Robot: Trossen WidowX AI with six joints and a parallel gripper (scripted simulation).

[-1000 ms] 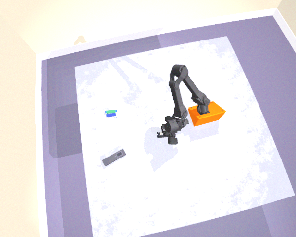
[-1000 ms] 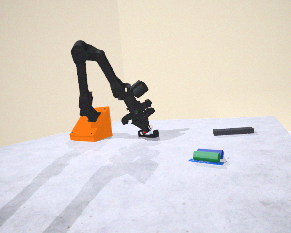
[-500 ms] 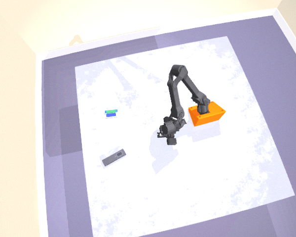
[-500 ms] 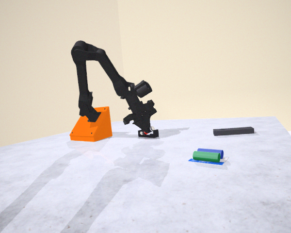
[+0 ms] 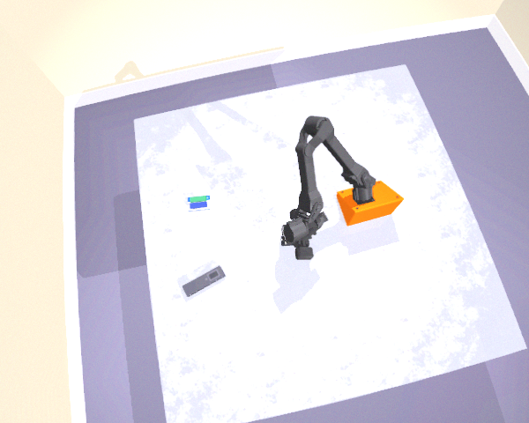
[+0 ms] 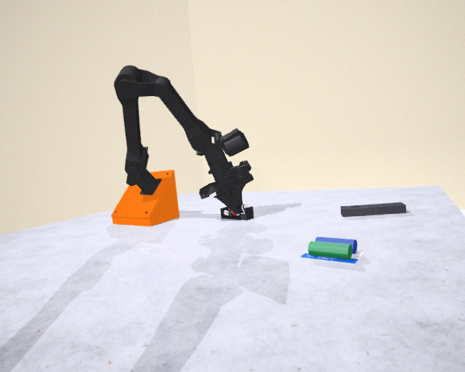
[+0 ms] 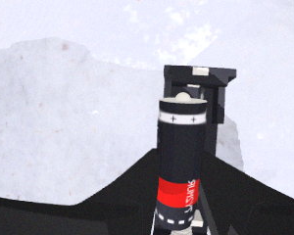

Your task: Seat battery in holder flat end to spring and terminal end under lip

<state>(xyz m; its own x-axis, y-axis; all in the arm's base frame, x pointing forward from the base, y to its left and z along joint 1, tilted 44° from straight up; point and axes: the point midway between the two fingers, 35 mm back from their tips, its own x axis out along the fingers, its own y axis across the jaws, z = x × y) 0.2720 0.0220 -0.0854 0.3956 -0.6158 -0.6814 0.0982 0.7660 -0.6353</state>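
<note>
The battery lies 1 cm above my gripper tip.
</note>
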